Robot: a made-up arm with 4 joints.
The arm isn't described. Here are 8 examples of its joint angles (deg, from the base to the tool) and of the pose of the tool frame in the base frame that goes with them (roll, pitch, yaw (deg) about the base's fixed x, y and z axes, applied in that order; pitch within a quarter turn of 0, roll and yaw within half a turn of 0; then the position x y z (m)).
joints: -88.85 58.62 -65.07 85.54
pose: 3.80 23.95 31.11 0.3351 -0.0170 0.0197
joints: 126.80 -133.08 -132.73 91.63
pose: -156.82 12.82 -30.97 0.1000 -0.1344 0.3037
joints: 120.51 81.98 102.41 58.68
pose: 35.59 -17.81 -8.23 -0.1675 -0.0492 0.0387
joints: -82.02 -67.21 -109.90 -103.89
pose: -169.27 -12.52 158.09 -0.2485 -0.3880 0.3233
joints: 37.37 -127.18 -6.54 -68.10
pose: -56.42 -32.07 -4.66 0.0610 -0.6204 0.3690
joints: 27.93 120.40 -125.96 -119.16
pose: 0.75 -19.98 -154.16 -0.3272 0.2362 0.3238
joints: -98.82 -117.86 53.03 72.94
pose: -157.16 44.64 31.65 -0.0353 -0.0427 0.0742
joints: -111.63 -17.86 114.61 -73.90
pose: -37.57 -16.52 -64.50 -0.4395 -0.1560 0.1157
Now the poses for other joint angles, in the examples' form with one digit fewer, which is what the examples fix.
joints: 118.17 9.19 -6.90 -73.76
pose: -85.0 -60.0 166.3 0.219 0.342 0.474
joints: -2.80 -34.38 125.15 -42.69
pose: 61.7 -29.3 -129.3 0.038 -0.206 -0.196
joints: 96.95 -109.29 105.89 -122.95
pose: -149.5 22.4 159.9 -0.234 -0.392 0.579
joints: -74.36 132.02 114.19 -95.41
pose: -5.2 -12.2 141.3 0.448 0.262 -0.028
